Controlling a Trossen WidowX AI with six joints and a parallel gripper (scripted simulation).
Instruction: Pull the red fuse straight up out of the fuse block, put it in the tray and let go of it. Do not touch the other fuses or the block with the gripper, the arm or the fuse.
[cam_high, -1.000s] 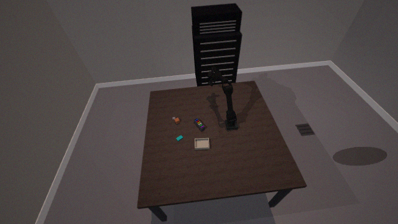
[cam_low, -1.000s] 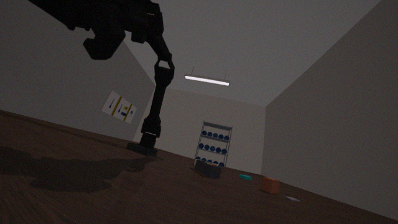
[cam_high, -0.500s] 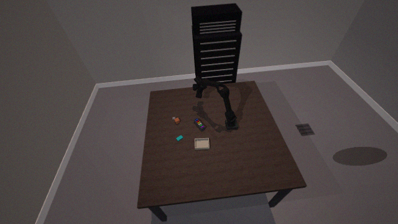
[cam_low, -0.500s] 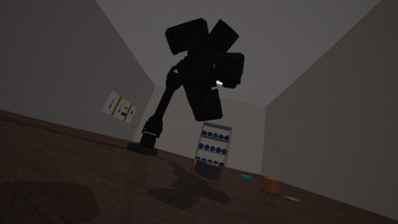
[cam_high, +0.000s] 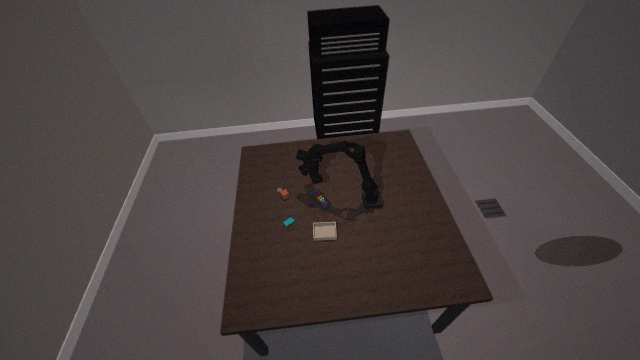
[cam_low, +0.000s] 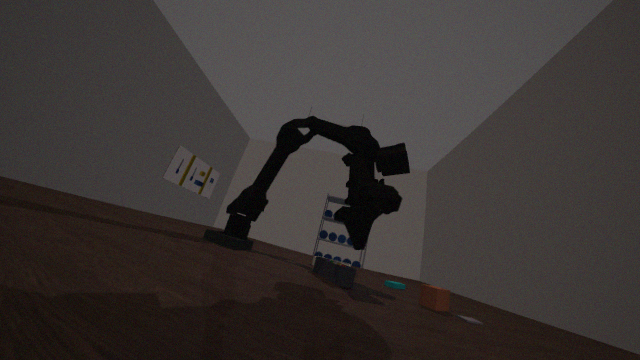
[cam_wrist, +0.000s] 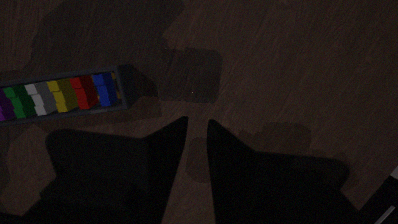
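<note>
Right now the red fuse is 10 cm to the left of my gripper tip, 6 cm below it and 3 cm behind it. The rest, counted from my gripper tip: orange cube 18 cm ahead, 7 cm to the left, 6 cm below; then tray 35 cm to the left, 8 cm below, 7 cm behind; then teal block 27 cm to the left, 14 cm ahead, 7 cm below.
</note>
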